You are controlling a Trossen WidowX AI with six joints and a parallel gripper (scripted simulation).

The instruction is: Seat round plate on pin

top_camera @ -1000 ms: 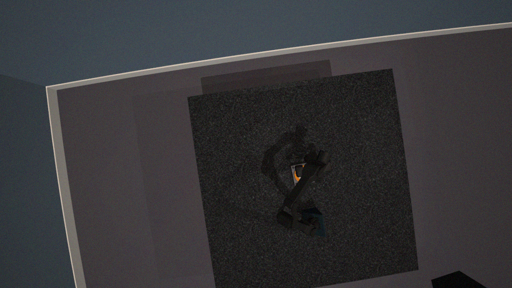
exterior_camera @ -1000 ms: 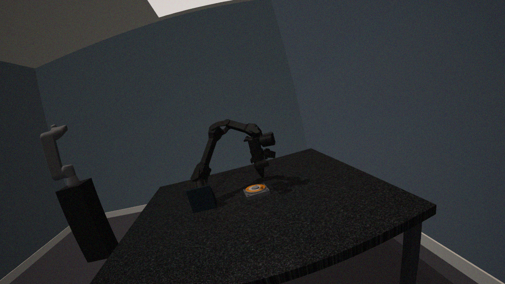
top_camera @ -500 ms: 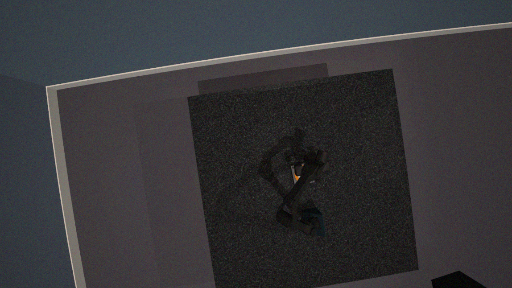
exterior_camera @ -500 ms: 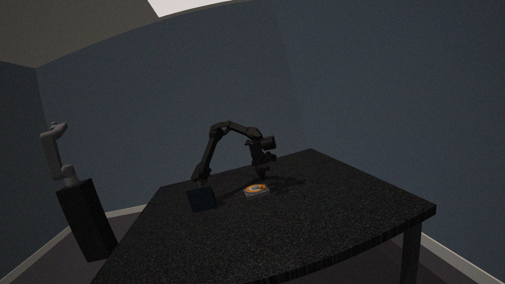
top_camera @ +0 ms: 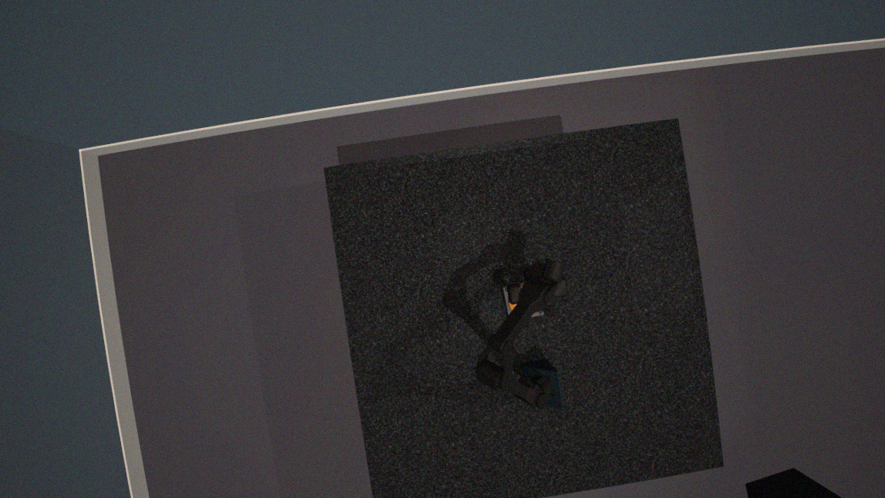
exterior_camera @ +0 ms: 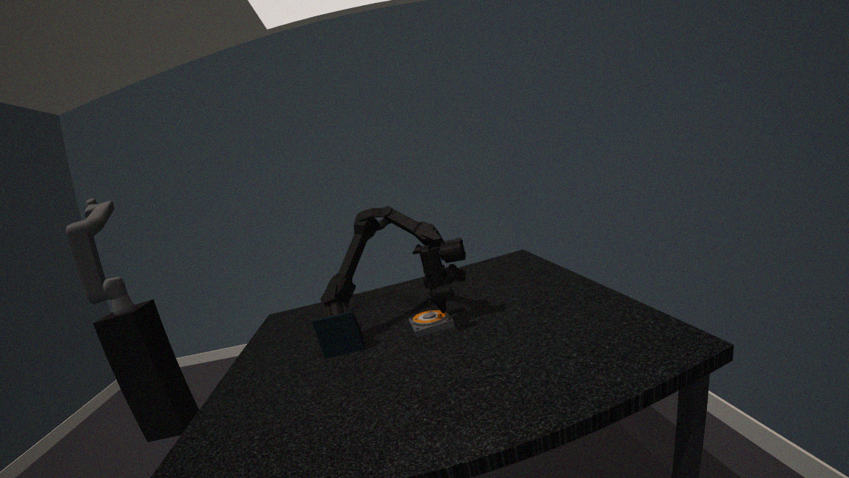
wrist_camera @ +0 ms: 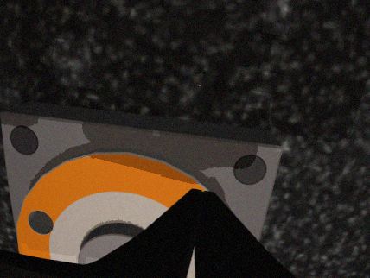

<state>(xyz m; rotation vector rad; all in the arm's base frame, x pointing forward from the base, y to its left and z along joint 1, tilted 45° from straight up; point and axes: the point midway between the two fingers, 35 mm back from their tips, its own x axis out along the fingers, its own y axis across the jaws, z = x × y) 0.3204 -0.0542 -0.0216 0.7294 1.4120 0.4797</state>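
The round plate lies 3 cm behind my gripper tip, 1 cm to the left of it and 1 cm below it. Round my gripper tip: square grey base (4 cm behind, 3 cm to the left, 2 cm below).
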